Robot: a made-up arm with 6 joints.
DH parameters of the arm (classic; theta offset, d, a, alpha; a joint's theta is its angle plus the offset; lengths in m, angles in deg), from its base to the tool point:
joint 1: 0 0.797 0.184 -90
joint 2: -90 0 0.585 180
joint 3: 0 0 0.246 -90
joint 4: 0 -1.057 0 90
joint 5: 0 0 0 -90
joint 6: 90 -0.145 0 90
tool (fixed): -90 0 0 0
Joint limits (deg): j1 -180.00..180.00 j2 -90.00..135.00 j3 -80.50..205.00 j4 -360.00..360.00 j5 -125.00..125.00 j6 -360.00..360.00
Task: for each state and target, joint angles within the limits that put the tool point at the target. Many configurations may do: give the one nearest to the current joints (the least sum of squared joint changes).
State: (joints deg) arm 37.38 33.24 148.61 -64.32 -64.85 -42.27
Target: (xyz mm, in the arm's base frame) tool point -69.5 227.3 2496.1
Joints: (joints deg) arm 79.50 20.42 108.72 -72.41 -52.58 -42.27
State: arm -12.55 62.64 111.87 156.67 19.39 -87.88
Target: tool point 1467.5 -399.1 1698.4
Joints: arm -16.22 93.16 135.49 156.93 28.03 -87.88
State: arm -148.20 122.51 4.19 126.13 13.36 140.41
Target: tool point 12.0 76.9 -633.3
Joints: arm -130.30 134.01 -1.93 119.65 -18.79 140.41
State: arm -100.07 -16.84 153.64 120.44 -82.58 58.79
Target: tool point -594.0 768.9 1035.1
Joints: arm -59.85 -9.40 171.90 118.46 -89.16 58.79
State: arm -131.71 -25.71 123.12 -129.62 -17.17 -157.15
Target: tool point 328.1 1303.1 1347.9
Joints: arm -102.83 -31.03 133.85 -130.33 -16.01 -157.15
